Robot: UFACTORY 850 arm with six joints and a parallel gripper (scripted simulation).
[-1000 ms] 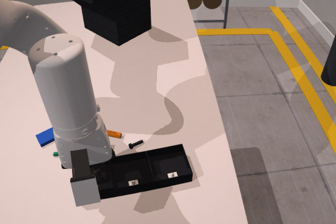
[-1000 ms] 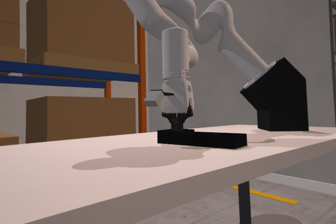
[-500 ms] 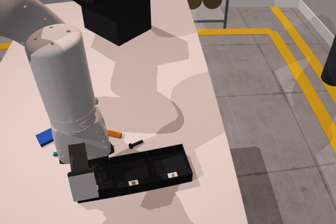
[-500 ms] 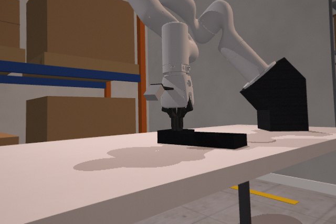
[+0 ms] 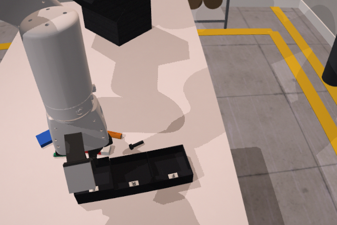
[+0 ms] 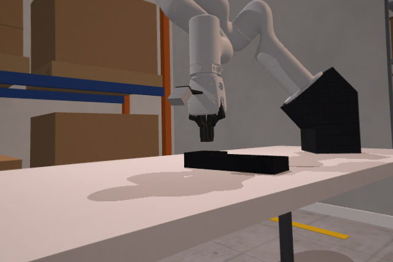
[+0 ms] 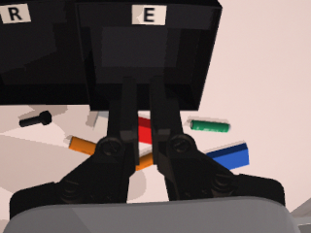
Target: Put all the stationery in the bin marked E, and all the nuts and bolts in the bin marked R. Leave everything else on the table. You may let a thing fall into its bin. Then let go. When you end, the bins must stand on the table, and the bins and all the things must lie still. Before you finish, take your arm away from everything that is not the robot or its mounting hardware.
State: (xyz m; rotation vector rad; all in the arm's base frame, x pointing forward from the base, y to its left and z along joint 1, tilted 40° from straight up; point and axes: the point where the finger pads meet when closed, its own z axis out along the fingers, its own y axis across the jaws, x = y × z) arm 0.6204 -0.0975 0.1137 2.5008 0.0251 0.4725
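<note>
Right now the black three-compartment tray is 1 cm ahead of my hand, 8 cm to the left of it and 7 cm below it. Round my hand: green battery 11 cm behind, 6 cm to the right, 8 cm below; eraser 9 cm behind, 3 cm to the left, 8 cm below; black bolt 7 cm behind, 11 cm to the left, 8 cm below.
</note>
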